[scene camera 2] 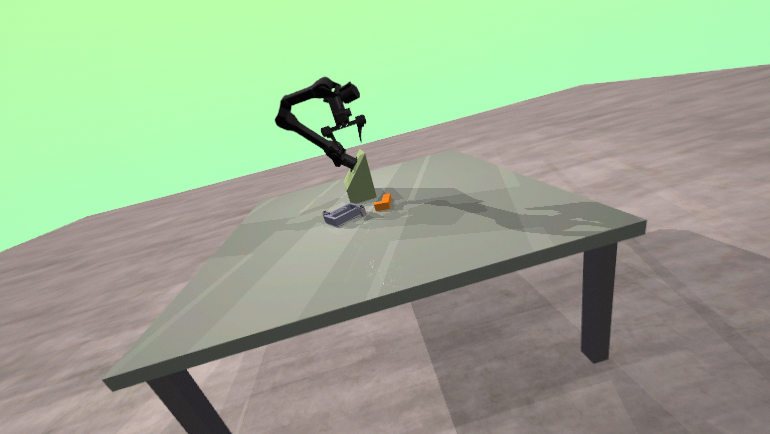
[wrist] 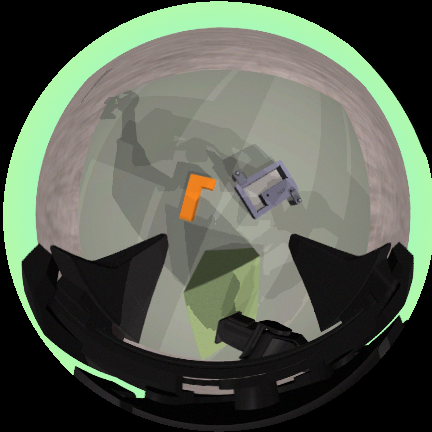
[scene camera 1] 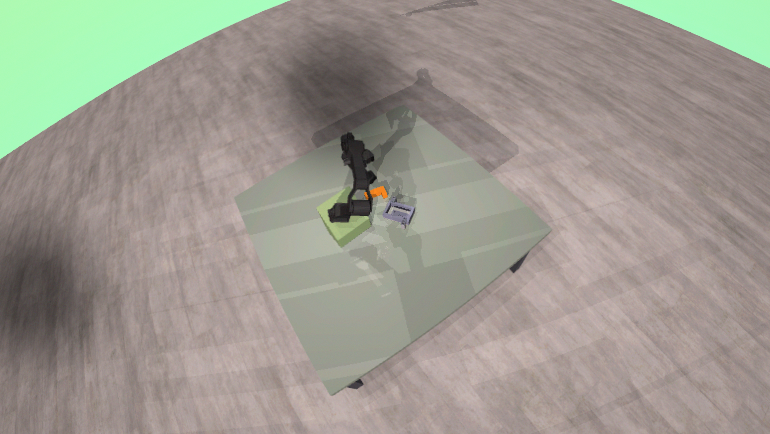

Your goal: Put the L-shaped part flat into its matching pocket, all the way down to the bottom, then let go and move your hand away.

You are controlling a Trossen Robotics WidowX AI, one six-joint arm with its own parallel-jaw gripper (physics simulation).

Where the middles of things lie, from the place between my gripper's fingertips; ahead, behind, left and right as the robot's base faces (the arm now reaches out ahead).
Scene:
Now: hand 50 mm short of the orange L-shaped part [wrist: 196, 182], 80 mm to the right of it and 250 mm above it.

